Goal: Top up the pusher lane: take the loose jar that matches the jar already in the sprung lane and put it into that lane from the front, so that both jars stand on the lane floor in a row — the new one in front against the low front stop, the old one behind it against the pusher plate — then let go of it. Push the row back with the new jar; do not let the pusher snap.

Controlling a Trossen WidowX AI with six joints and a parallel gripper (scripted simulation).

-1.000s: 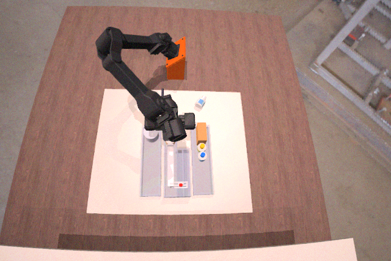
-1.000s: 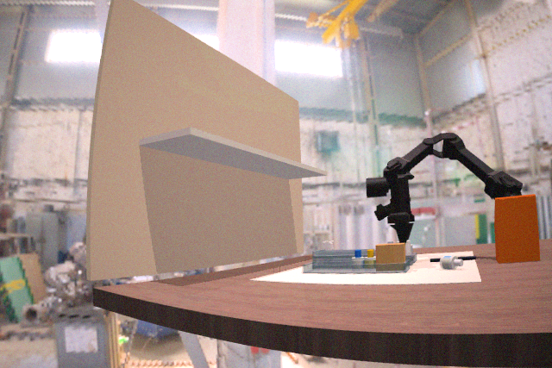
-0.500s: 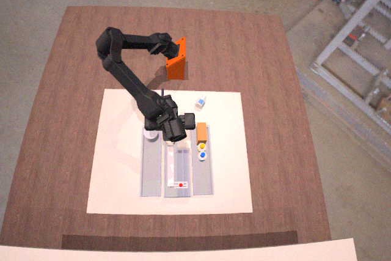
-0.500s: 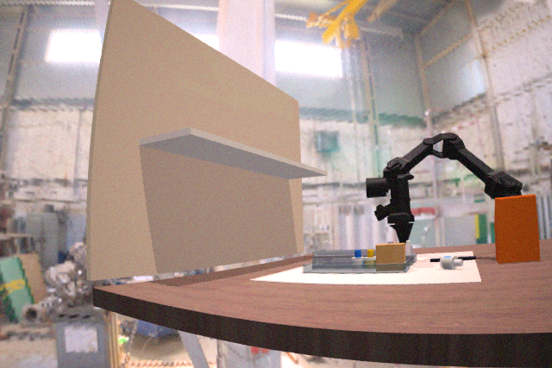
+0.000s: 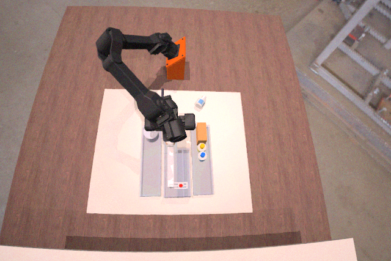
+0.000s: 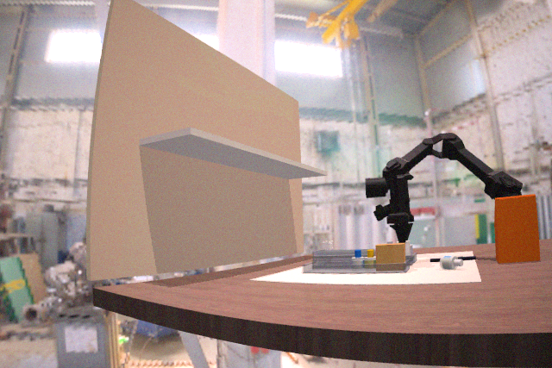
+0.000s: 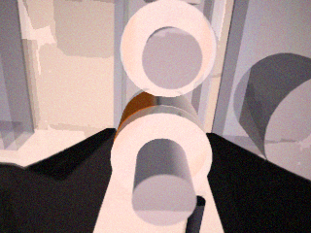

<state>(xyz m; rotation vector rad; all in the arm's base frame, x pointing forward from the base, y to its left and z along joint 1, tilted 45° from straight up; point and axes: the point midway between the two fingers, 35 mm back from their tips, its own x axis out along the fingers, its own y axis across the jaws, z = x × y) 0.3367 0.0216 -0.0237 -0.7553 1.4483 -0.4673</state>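
The orange box is 130 mm to the left of my gripper tip and 20 mm below it. From my gripper tip the other things lie so: sprung lane 140 mm ahead, 40 mm to the left, 40 mm below; then red dot 220 mm ahead, 70 mm to the left, 20 mm above.
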